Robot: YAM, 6 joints.
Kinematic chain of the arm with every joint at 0, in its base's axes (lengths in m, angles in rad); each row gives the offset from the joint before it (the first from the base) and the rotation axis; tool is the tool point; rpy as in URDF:
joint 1: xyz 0 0 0.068 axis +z
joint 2: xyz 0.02 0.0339 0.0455 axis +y
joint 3: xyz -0.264 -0.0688 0 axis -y
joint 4: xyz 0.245 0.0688 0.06 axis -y
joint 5: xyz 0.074 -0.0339 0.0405 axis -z
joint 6: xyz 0.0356 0 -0.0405 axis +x
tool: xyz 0 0 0 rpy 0 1.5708 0
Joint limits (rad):
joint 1: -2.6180..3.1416
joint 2: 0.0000..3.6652
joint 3: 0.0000..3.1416
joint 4: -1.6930..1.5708
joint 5: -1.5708..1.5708
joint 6: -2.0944..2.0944
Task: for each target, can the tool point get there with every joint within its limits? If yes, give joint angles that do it. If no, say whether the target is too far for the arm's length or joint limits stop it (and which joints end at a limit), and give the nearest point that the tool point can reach.
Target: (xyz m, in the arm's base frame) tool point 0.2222 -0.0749 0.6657
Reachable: yes | joints -0.4666 1.7900 2.7536 -0.2204 -1.1887 -0.2645
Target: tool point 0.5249 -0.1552 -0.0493
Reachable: yes | joints -0.2322 3.2157 2.7681 -0.9456 1.0160 -1.1459
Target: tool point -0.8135 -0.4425 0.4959
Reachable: no: too far | nearest point -0.5177 -0.2964 0.3569 | short by 0.358 m
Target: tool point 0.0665 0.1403 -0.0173
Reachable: yes | joints 1.2642 2.2068 0.4864 -0.3129 0.6317 0.1964
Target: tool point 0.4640 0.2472 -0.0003
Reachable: yes | joints 0.5500 3.1011 2.7221 -1.2905 1.1036 0.8324
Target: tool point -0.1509 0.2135 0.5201
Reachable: yes | joints -0.8269 0.4925 2.2835 -1.0847 -1.2287 1.3803
